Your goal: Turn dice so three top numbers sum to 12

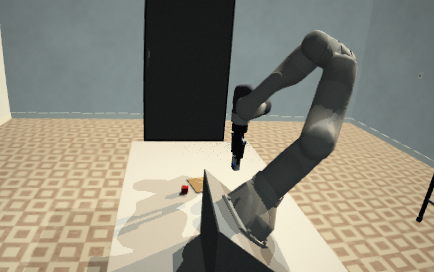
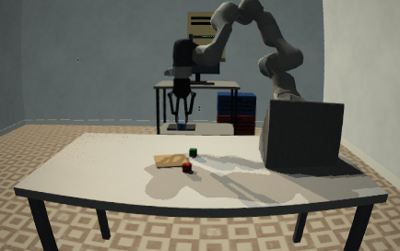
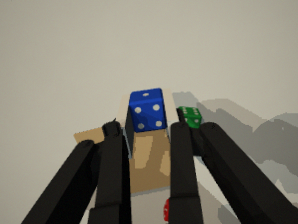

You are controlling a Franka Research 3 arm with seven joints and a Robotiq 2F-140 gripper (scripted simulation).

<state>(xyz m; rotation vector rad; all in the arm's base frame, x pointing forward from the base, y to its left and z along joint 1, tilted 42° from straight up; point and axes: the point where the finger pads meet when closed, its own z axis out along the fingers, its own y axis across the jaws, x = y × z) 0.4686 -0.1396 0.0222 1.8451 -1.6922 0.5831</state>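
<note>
My gripper is now 14 cm to the right of the tan mat, 13 cm above it and 4 cm short of it. Round my hand: blue die: 2 cm below; red die: 25 cm to the left, 12 cm below, 3 cm behind; green die: 12 cm below, 6 cm to the left, 5 cm behind.
</note>
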